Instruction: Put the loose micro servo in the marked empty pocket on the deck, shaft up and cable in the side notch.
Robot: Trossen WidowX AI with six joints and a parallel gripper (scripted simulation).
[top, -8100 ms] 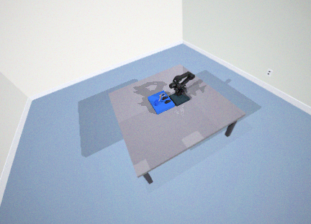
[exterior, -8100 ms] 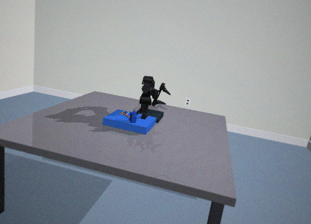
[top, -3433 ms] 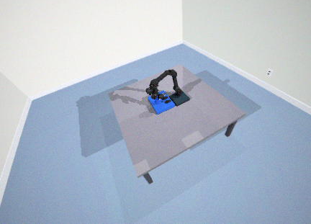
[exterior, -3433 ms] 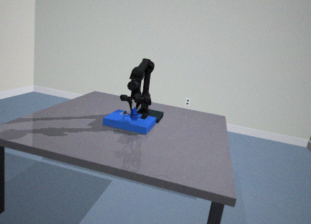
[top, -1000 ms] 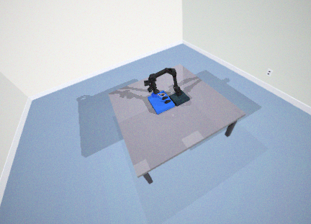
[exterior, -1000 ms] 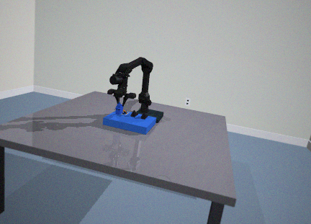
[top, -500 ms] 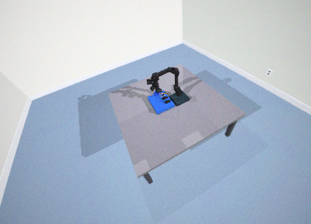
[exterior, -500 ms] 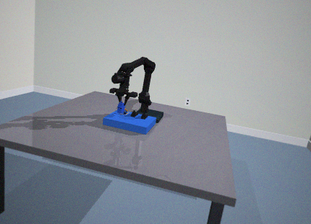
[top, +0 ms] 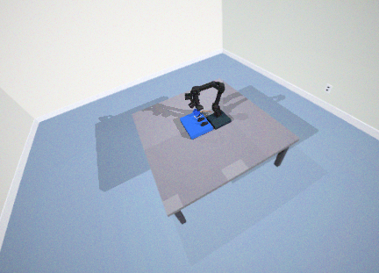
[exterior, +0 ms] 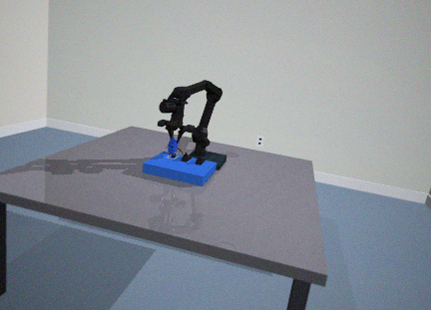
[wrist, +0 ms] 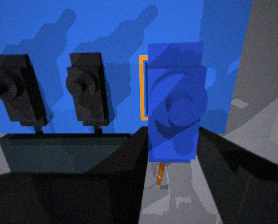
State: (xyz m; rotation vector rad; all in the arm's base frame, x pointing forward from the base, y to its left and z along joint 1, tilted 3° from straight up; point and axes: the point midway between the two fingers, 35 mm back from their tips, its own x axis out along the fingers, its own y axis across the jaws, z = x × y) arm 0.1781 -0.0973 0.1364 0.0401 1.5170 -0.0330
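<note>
Right now the blue deck is 12 cm ahead of my gripper tip, 10 cm below it and 7 cm to the left of it.
</note>
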